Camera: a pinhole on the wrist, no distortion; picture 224 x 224 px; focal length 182.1 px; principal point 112.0 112.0 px. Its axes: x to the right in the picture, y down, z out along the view. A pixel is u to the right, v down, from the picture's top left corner.
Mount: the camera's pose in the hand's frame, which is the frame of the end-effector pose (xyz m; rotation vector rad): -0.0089 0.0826 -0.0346 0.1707 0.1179 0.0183
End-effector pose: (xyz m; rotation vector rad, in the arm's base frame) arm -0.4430 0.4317 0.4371 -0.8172 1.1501 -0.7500
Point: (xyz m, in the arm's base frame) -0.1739 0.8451 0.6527
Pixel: outside the picture
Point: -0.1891 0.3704 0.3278
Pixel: 212 143
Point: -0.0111 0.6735 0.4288
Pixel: 55 180
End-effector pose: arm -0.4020 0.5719 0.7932 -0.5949 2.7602 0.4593
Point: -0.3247 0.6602 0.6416
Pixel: 58 81
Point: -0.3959 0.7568 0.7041
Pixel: 57 203
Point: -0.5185 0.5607 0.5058
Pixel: 216 73
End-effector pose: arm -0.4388 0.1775 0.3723 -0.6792 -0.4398 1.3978
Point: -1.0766 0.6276 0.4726
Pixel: outside the picture
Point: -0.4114 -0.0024 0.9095
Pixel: outside the picture
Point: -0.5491 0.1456 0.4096
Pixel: 29 107
